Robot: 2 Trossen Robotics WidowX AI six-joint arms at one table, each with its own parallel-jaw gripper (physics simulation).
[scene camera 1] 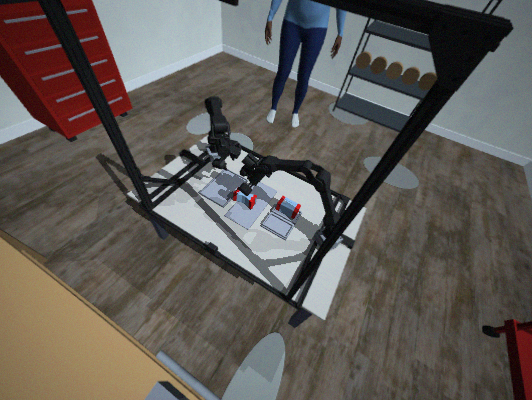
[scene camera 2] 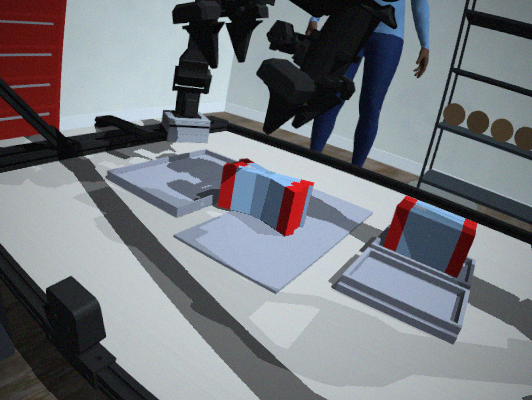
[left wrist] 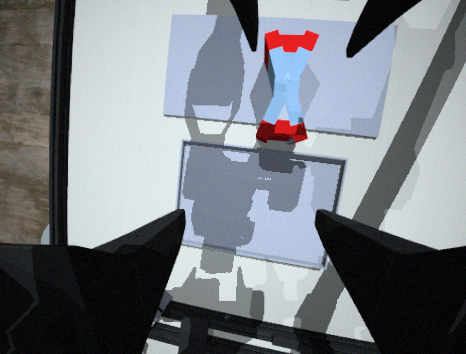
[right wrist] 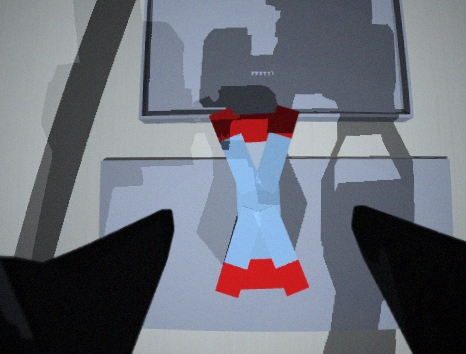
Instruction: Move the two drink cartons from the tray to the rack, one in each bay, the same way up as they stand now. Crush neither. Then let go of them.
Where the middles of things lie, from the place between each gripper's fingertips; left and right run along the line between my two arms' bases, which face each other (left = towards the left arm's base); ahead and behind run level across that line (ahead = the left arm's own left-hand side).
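My right hand is 30 mm short of the grey mat (scene camera 2: 250, 247) and 30 mm to the left of it, and it's 140 mm above it. There's a grey tray (scene camera 2: 180, 184) too, and from that same right hand it's 170 mm to the left, 130 mm below and 10 mm behind.
For my left hand, the grey tray is 210 mm below it, 10 mm behind it and 40 mm to the left of it. The grey mat is also 210 mm below my left hand, but 160 mm to the right of it and 40 mm ahead of it.
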